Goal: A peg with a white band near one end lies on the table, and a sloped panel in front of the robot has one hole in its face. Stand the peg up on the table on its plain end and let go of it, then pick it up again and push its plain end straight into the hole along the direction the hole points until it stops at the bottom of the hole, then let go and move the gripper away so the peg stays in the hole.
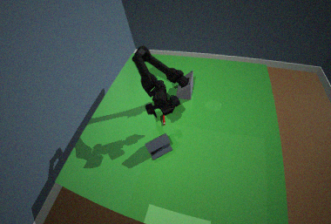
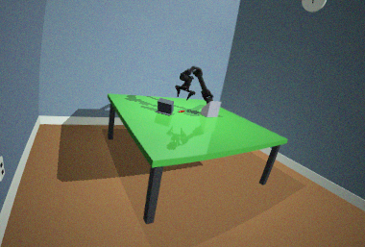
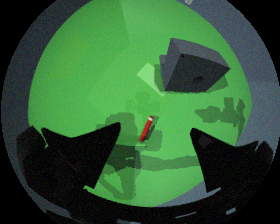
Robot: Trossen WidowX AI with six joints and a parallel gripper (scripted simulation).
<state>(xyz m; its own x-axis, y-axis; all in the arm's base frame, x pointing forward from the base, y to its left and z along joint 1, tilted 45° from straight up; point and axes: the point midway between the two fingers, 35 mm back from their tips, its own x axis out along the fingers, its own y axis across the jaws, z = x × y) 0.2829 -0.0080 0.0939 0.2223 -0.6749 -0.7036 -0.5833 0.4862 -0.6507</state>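
Right now the red peg is 13 cm below my gripper tip, 3 cm to the right of it and 3 cm behind it. Round my gripper tip: sloped grey panel 15 cm ahead, 8 cm below, 1 cm to the right.
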